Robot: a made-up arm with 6 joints. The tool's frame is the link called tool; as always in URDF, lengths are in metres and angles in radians. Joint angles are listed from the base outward.
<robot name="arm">
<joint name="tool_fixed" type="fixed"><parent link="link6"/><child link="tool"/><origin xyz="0 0 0" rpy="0 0 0"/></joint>
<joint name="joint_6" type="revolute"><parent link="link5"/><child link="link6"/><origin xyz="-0.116 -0.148 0" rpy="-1.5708 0 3.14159"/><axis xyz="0 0 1"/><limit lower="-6.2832" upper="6.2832"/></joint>
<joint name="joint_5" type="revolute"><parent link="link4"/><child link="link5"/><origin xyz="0 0 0" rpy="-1.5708 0 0"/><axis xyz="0 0 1"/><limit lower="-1.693" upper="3.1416"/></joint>
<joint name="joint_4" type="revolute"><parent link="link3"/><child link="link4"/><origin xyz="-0.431 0.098 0" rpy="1.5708 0 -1.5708"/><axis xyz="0 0 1"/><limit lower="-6.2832" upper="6.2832"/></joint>
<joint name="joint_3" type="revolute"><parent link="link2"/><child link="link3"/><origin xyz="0.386 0.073 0" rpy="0 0 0"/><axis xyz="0 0 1"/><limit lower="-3.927" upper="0.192"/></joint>
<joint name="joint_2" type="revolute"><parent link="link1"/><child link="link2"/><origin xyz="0 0 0" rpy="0 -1.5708 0"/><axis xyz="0 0 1"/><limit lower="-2.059" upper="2.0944"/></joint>
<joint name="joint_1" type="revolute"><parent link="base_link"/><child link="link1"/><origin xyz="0 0 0.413" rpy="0 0 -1.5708"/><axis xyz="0 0 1"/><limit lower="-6.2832" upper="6.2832"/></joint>
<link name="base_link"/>
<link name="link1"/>
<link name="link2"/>
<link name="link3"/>
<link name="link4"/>
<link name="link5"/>
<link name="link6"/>
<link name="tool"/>
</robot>
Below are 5 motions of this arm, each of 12 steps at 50 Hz.
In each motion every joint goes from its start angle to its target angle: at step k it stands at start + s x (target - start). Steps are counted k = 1, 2, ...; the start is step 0. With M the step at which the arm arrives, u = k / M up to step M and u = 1 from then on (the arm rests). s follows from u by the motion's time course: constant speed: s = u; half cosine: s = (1 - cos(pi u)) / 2; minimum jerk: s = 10 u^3 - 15 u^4 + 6 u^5.
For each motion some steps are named. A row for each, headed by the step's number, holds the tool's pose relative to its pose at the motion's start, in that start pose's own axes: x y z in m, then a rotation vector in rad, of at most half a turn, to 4 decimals.
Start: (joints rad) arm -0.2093 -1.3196 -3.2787 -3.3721 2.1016 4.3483
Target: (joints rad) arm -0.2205 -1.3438 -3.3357 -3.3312 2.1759 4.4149
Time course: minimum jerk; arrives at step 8
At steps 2, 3, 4, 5, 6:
2: 0.0010 -0.0001 0.0061 0.0140 0.0086 0.0041
3: 0.0028 -0.0005 0.0162 0.0373 0.0227 0.0110
4: 0.0053 -0.0013 0.0293 0.0682 0.0408 0.0200
5: 0.0078 -0.0023 0.0422 0.0992 0.0585 0.0289
6: 0.0098 -0.0032 0.0520 0.1232 0.0717 0.0357

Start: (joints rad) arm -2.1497 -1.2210 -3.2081 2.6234 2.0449 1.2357
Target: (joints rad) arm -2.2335 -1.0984 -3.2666 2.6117 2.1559 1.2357
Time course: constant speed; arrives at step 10
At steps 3, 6, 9, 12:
3: 0.0255 0.0204 -0.0044 -0.0254 -0.0140 0.0319
6: 0.0500 0.0417 -0.0086 -0.0506 -0.0285 0.0638
9: 0.0734 0.0640 -0.0126 -0.0756 -0.0437 0.0957
12: 0.0809 0.0717 -0.0139 -0.0839 -0.0488 0.1063

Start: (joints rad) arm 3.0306 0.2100 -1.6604 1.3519 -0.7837 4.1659
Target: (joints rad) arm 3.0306 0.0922 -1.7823 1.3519 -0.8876 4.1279
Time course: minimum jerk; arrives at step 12
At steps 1, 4, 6, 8, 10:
1: 0.0003 0.0007 -0.0002 -0.0011 0.0003 0.0006
4: 0.0110 0.0289 -0.0107 -0.0459 0.0122 0.0271
6: 0.0242 0.0688 -0.0273 -0.1088 0.0274 0.0657
8: 0.0350 0.1085 -0.0457 -0.1709 0.0408 0.1059
10: 0.0405 0.1321 -0.0577 -0.2078 0.0479 0.1307

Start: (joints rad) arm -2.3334 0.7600 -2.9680 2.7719 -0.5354 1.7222
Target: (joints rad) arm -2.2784 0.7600 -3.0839 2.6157 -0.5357 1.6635
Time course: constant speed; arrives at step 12
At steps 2, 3, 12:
2: 0.0001 0.0106 -0.0043 -0.0220 -0.0077 -0.0272
3: 0.0001 0.0159 -0.0066 -0.0329 -0.0118 -0.0406
12: -0.0010 0.0628 -0.0300 -0.1305 -0.0566 -0.1563

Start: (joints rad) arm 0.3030 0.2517 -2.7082 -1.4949 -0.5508 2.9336
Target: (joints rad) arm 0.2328 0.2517 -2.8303 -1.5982 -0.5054 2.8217
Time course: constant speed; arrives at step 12
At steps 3, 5, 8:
3: 0.0075 -0.0074 -0.0031 0.0015 0.0212 -0.0780
5: 0.0124 -0.0124 -0.0053 0.0022 0.0355 -0.1300
8: 0.0196 -0.0201 -0.0087 0.0029 0.0574 -0.2081

